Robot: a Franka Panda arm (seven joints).
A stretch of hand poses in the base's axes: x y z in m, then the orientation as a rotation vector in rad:
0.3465 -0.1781 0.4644 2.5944 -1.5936 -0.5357
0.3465 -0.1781 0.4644 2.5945 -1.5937 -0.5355
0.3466 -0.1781 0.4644 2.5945 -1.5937 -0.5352
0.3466 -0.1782 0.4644 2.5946 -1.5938 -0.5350
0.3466 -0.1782 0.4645 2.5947 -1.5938 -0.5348
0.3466 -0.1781 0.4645 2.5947 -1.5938 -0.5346
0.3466 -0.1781 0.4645 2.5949 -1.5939 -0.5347
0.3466 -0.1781 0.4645 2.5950 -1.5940 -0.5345
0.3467 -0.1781 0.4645 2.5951 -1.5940 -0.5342
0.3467 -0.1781 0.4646 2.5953 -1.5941 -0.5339
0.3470 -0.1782 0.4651 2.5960 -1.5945 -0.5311
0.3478 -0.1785 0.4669 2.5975 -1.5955 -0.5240
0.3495 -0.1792 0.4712 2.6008 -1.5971 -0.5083
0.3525 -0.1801 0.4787 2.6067 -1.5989 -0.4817
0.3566 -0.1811 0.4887 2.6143 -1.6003 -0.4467
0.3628 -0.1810 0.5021 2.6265 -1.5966 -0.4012
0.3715 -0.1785 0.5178 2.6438 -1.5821 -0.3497
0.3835 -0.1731 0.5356 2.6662 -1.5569 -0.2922
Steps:
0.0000 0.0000 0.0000 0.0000 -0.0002 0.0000
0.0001 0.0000 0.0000 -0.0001 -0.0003 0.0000
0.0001 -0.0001 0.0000 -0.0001 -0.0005 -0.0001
0.0001 -0.0001 0.0001 -0.0002 -0.0006 0.0000
0.0001 0.0000 0.0001 -0.0002 -0.0007 0.0000
0.0001 0.0000 0.0001 0.0000 -0.0008 0.0000
0.0001 0.0000 0.0001 0.0000 -0.0010 -0.0001
0.0002 0.0000 0.0001 -0.0001 -0.0012 -0.0001
0.0002 0.0000 0.0002 -0.0001 -0.0014 -0.0001
0.0005 -0.0001 0.0007 -0.0008 -0.0032 -0.0001
0.0013 -0.0004 0.0025 -0.0028 -0.0075 -0.0001
0.0030 -0.0011 0.0068 -0.0073 -0.0169 0.0002
0.0060 -0.0020 0.0143 -0.0149 -0.0329 0.0014
0.0101 -0.0030 0.0243 -0.0250 -0.0536 0.0034
0.0163 -0.0029 0.0377 -0.0377 -0.0806 0.0098
0.0250 -0.0004 0.0534 -0.0521 -0.1107 0.0241
0.0370 0.0050 0.0712 -0.0677 -0.1443 0.0460

